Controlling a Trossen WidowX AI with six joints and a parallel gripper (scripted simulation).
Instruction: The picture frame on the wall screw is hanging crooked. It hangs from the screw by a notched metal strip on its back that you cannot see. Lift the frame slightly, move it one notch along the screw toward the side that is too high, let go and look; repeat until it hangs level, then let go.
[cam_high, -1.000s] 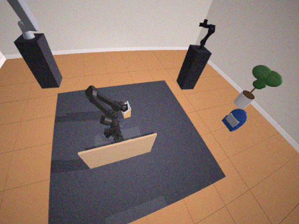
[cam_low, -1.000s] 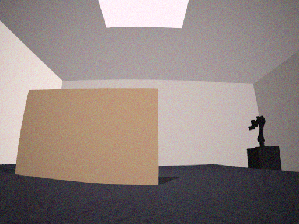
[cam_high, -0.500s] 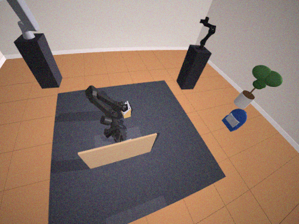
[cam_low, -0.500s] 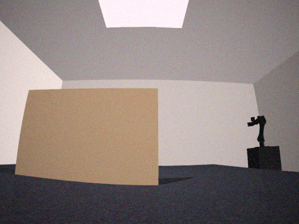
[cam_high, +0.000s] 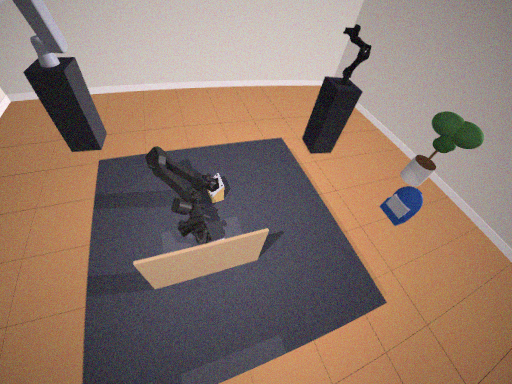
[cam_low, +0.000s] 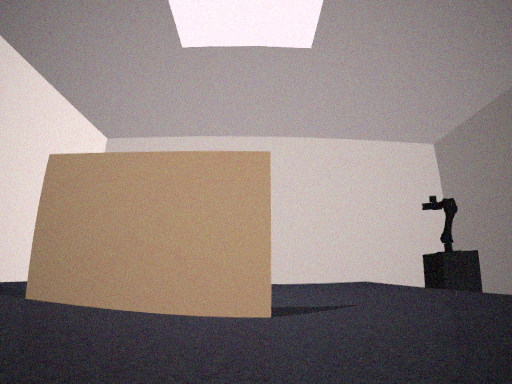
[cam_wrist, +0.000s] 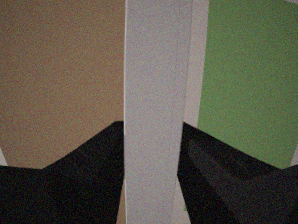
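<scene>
The picture frame lies 50 mm below my gripper tip and 10 mm to the left of it. Also, from my gripper tip: tan wall panel 70 mm below, 20 mm ahead, 10 mm to the left.
</scene>
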